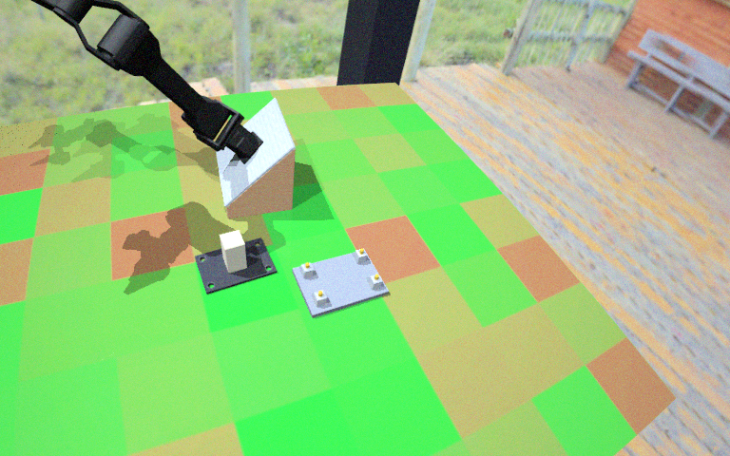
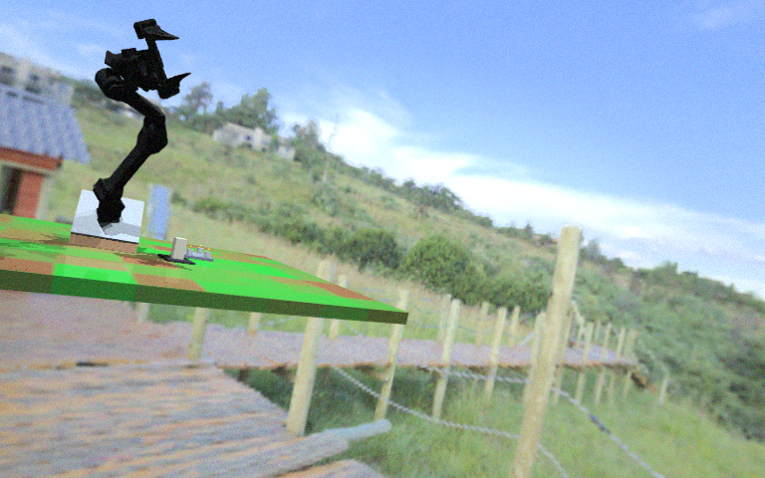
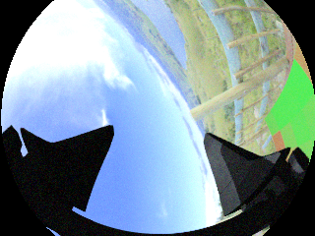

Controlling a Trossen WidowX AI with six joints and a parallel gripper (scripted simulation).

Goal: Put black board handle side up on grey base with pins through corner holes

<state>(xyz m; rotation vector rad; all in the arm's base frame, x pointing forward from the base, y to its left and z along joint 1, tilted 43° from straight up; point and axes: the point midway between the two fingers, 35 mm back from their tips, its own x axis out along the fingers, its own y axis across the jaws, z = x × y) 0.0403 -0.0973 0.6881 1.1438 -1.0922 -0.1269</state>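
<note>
The flat black board is 540 mm below my gripper tip, 450 mm to the left of it and 240 mm ahead of it. Round my gripper tip: grey base: 610 mm to the left, 550 mm below, 370 mm ahead.
</note>
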